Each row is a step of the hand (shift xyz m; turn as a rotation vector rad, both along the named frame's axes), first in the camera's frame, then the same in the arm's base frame.
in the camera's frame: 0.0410 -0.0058 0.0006 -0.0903 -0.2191 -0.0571
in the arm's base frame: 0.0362 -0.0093 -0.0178 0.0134 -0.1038 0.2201
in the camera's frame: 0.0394 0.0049 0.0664 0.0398 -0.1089 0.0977
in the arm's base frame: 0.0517 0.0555 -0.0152 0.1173 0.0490 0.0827
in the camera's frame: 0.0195 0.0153 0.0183 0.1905 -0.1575 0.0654
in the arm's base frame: 0.0145 0.0180 -0.0204 0.2521 -0.0257 0.0342
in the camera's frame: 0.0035 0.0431 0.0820 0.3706 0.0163 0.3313
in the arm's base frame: 0.0093 0.0890 -0.0242 0.4028 0.2405 -0.1653
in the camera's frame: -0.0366 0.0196 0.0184 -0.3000 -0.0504 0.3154
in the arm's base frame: -0.0330 0.0304 0.0071 -0.1139 0.3362 0.2570
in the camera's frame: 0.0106 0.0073 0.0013 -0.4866 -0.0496 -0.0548
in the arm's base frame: 0.0055 0.0014 -0.0116 -0.3887 0.0288 0.3005
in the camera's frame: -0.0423 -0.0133 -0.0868 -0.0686 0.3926 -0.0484
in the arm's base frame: -0.0568 -0.0766 0.0204 -0.2609 0.0911 -0.2912
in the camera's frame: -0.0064 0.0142 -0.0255 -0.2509 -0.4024 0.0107
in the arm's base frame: -0.0205 -0.0180 -0.0121 -0.0058 -0.0666 0.4696
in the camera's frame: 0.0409 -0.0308 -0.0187 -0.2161 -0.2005 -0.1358
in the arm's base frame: 0.0418 -0.0350 -0.0003 -0.1237 -0.1466 0.2618
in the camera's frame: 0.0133 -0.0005 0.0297 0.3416 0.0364 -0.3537
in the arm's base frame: 0.0209 0.0248 -0.0022 0.1416 -0.3843 -0.2745
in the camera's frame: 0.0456 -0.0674 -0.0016 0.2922 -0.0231 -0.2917
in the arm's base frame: 0.0689 -0.0315 0.0297 0.1509 -0.3356 -0.1887
